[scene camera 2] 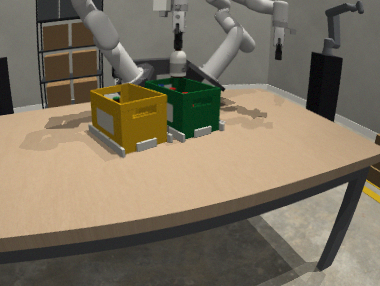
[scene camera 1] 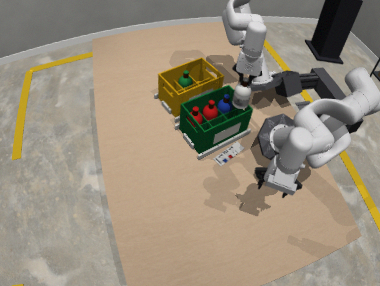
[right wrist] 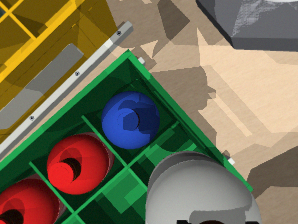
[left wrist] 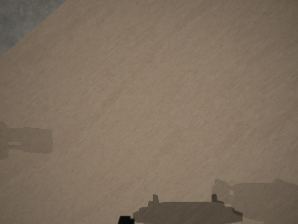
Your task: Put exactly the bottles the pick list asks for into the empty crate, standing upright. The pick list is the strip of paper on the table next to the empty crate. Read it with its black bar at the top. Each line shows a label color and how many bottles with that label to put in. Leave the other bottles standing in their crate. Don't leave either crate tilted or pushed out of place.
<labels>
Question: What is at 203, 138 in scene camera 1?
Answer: A green crate.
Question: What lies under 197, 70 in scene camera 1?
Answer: A yellow crate.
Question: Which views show the yellow crate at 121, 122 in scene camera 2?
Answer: Scene camera 2, scene camera 1 and the right wrist view only.
</labels>
